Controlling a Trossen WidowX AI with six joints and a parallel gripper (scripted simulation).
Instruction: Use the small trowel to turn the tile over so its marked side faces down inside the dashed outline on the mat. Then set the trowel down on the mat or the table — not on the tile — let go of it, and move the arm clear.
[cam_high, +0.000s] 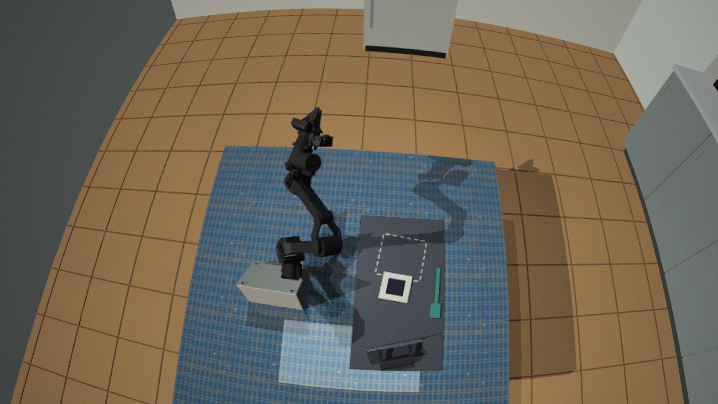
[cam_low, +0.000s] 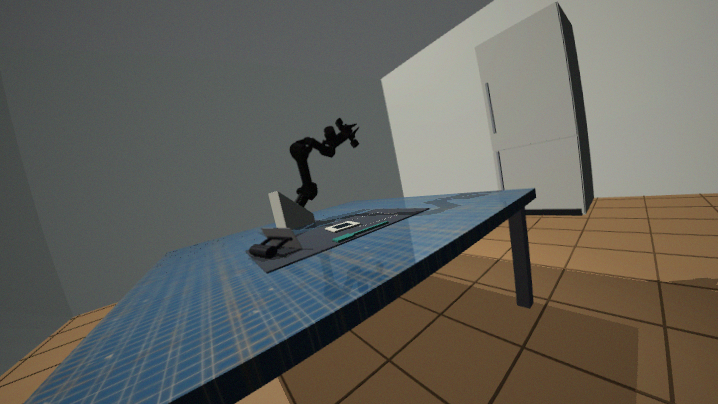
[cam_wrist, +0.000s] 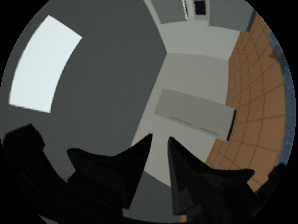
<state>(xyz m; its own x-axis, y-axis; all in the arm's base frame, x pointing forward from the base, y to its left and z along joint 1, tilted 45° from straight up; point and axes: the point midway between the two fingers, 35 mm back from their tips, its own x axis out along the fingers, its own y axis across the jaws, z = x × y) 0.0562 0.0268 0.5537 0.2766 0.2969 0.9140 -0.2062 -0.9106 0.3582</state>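
The teal trowel lies 480 mm below my gripper tip, 470 mm ahead of it and 450 mm to the right of it. The rest, counted from my gripper tip: white tile 480 mm below, 420 mm to the right, 310 mm ahead.
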